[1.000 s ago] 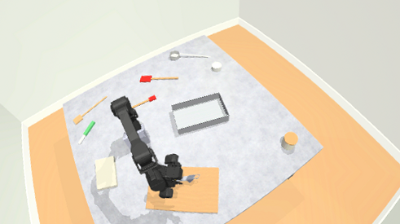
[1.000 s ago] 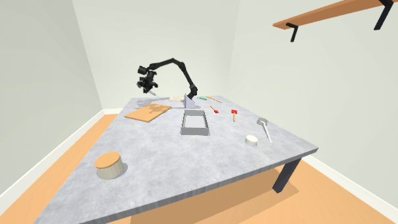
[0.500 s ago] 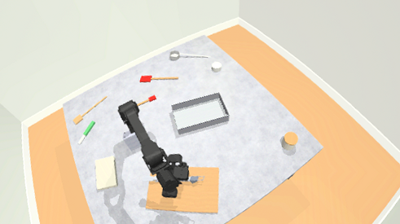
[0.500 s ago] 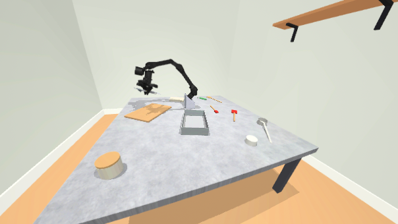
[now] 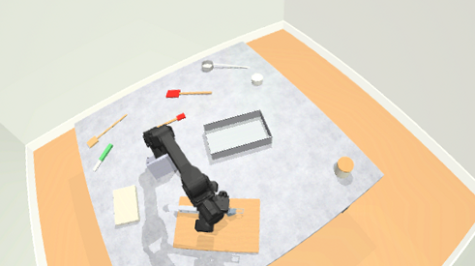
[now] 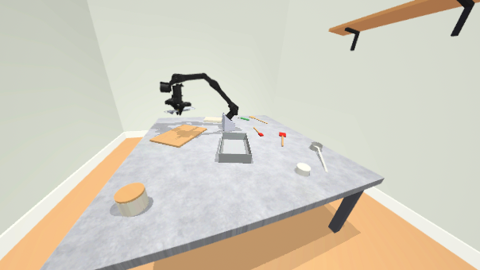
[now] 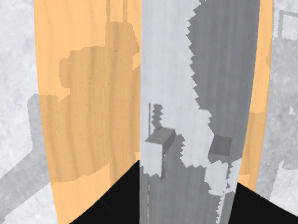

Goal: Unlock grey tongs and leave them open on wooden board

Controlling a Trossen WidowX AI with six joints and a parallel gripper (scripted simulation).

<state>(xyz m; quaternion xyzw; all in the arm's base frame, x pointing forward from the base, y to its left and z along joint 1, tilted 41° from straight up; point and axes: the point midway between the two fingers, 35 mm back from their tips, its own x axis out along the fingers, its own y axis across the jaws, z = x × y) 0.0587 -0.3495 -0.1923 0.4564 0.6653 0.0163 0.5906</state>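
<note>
My gripper tip is 15 cm above the wooden board. The rest, counted from my gripper tip: grey roasting tin (34 cm to the left, 31 cm ahead, 13 cm below); then yellow lock slider (4 cm above, 1 cm behind); then cream block (34 cm behind, 30 cm to the left, 14 cm below).
</note>
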